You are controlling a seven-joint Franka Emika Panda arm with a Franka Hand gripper.
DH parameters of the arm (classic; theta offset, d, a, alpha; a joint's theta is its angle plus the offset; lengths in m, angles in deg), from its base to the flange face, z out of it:
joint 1: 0 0.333 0 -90
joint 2: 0 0 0 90
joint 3: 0 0.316 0.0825 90
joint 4: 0 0 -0.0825 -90
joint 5: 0 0.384 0 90
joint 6: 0 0 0.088 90
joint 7: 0 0.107 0 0
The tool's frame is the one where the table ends.
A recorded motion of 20 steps. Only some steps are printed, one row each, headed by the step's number.
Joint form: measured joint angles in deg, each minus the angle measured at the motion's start. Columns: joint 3, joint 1, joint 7, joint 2, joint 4, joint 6, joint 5.
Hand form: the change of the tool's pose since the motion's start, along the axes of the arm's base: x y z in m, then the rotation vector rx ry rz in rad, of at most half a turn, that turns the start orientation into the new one. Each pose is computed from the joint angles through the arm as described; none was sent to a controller.
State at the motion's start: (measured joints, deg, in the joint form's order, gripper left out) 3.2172 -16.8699 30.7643 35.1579 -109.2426 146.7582 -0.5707
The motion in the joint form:
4: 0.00 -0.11 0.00 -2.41 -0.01 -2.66 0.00
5: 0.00 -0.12 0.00 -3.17 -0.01 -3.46 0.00
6: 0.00 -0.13 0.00 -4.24 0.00 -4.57 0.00
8: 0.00 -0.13 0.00 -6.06 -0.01 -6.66 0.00
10: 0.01 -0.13 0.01 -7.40 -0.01 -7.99 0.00
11: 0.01 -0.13 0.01 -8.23 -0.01 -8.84 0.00
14: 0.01 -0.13 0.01 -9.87 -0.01 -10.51 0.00
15: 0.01 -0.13 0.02 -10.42 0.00 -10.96 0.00
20: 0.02 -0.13 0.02 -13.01 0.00 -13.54 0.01
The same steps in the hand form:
4: 0.0008 -0.0017 0.0222 -0.0011 0.0050 -0.0007
5: 0.0011 -0.0019 0.0294 -0.0017 0.0059 -0.0006
6: 0.0013 -0.0022 0.0395 -0.0026 0.0066 -0.0003
8: 0.0009 -0.0022 0.0562 -0.0031 0.0119 0.0005
10: 0.0007 -0.0021 0.0689 -0.0044 0.0120 0.0009
11: 0.0003 -0.0021 0.0767 -0.0051 0.0126 0.0012
14: -0.0006 -0.0019 0.0921 -0.0065 0.0135 0.0017
15: -0.0008 -0.0019 0.0975 -0.0075 0.0118 0.0016
20: -0.0033 -0.0013 0.1219 -0.0099 0.0123 0.0024

